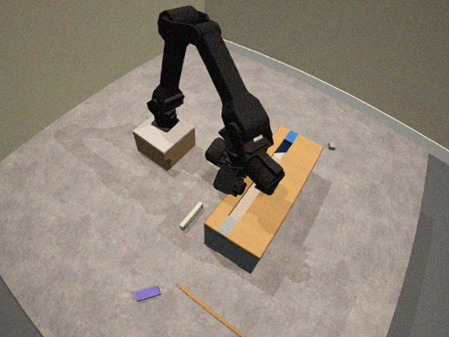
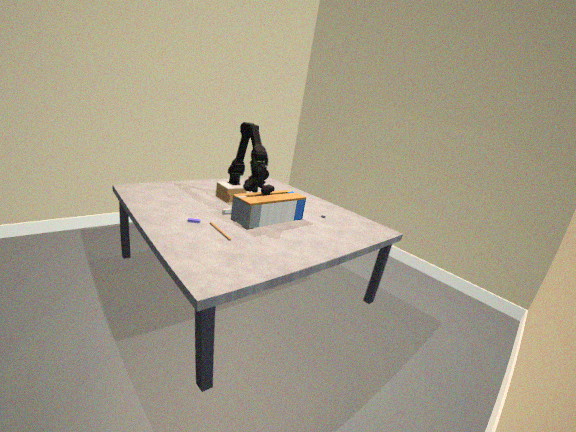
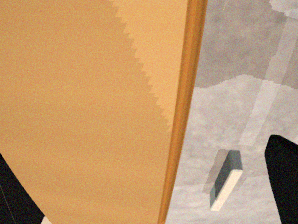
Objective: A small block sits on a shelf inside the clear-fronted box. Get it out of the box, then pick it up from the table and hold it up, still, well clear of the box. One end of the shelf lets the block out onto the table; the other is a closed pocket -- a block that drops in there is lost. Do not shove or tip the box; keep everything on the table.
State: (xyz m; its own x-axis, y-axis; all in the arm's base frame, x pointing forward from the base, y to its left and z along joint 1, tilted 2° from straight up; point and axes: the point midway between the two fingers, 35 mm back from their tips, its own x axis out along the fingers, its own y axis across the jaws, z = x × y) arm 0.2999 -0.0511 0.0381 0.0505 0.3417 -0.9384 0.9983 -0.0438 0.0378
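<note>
The green block lies 50 mm ahead of my gripper tip and 20 mm to the left of it. The rest, counted from my gripper tip: long box: 40 mm ahead, 20 mm below; thin orange stick: 100 mm ahead, 330 mm to the right, 80 mm below.
</note>
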